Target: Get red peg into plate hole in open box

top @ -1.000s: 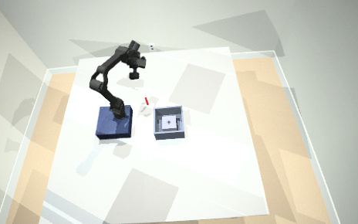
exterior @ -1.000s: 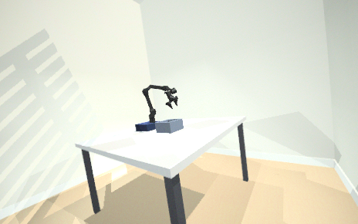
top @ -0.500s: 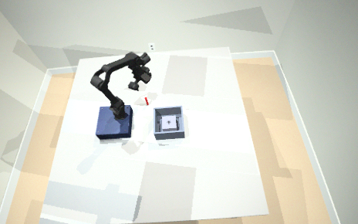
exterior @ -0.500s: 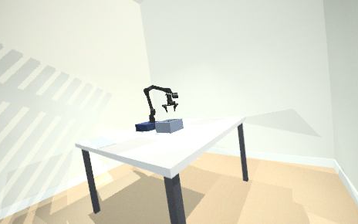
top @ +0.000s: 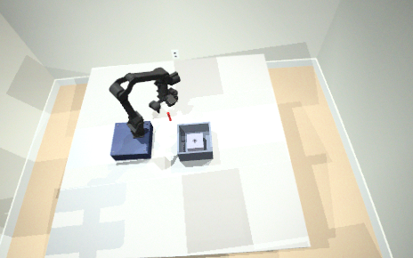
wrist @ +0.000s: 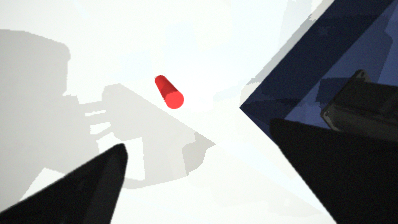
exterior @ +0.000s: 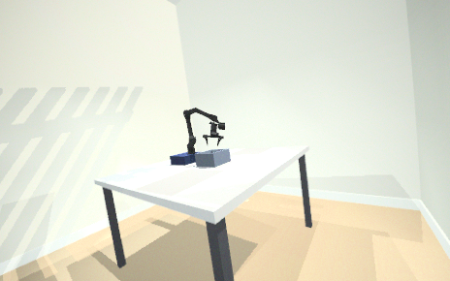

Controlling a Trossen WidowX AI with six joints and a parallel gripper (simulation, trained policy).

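My gripper tip is 2 cm short of the red peg, 1 cm to the left of it and 7 cm above it. Also, from my gripper tip: pale plate: 16 cm ahead, 20 cm to the right, 7 cm below; then grey box: 16 cm ahead, 20 cm to the right, 9 cm below.
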